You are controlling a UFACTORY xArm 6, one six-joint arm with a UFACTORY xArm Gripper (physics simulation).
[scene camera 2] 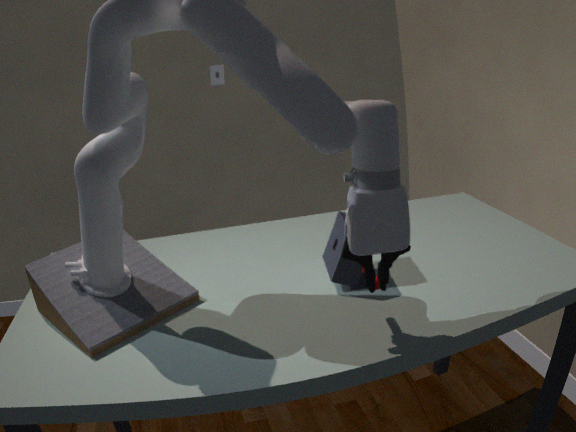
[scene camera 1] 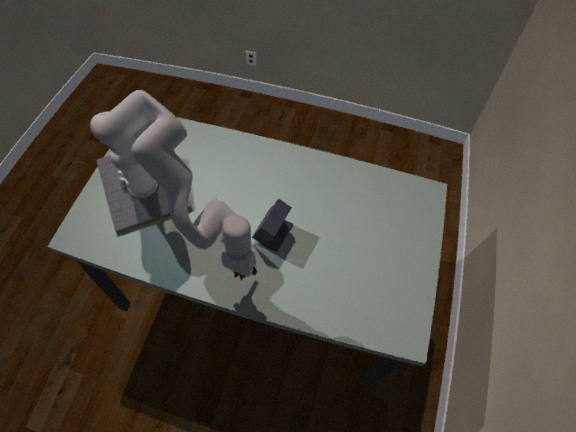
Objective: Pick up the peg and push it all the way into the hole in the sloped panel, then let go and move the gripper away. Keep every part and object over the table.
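Places are measured from the arm's base along level axes (x ahead, y left, z up), in centimetres.
Where they show: gripper, fingertip midpoint: (scene camera 2: 376, 288) (scene camera 1: 240, 274); arm's base, origin of the base link: (scene camera 2: 104, 278) (scene camera 1: 142, 182).
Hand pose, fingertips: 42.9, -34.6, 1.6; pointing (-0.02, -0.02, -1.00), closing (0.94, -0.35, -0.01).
Each offset is from my fingertips to the top centre of the thing, as dx, dy, dz. "spot": to the spot under its first point. Level surfaces: height alone.
My gripper (scene camera 1: 245, 274) (scene camera 2: 378, 287) points down and is shut on the red peg @[+1.3, +3.5, +1.1] (scene camera 2: 377, 283). Small red parts of the peg show between and beside the dark fingers in scene camera 2; it looks tilted, but the fingers hide most of it. The peg does not show in scene camera 1. The gripper's shadow lies apart from the fingertips, so the peg is held above the table. The dark sloped panel @[+8.4, +21.5, +4.2] (scene camera 1: 272, 218) (scene camera 2: 334, 260) stands beside the gripper, towards the table's middle. Its small dark hole @[spot: +6.1, +23.4, -1.2] (scene camera 2: 335, 244) shows in scene camera 2. The gripper hides part of the panel there.
The pale table @[dz -8.6] (scene camera 1: 370, 215) (scene camera 2: 225, 265) has its long front edge near the gripper. The arm's base stands on a grey wedge-shaped block (scene camera 1: 117, 210) (scene camera 2: 145, 305) at the left end. The arm reaches over the table from there.
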